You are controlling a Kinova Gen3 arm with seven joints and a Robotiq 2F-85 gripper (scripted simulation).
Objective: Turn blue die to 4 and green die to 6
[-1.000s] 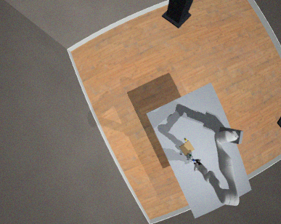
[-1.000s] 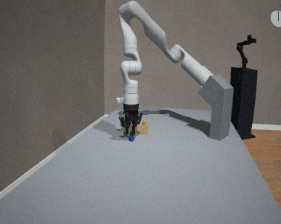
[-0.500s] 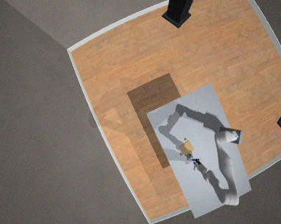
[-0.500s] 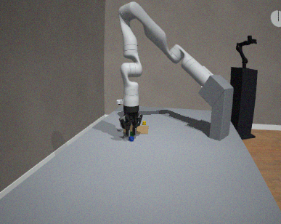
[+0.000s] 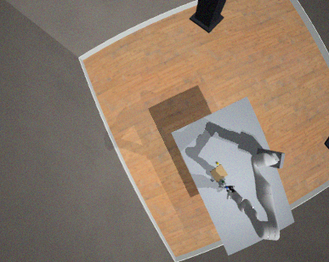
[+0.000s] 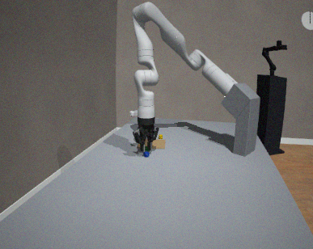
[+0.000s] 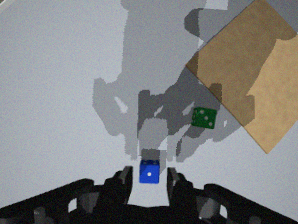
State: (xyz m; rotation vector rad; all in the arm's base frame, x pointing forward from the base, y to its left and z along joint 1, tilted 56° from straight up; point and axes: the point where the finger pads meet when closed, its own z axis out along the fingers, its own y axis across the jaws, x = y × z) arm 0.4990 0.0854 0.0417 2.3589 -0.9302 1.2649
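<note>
Right now my hand is 4 cm above the blue die. From my hand the other things lie so: green die: 8 cm to the right, 4 cm below, 2 cm behind; tan mat: 17 cm to the right, 5 cm behind, 4 cm below; yellow die: 26 cm to the right, 12 cm behind, 4 cm below.
</note>
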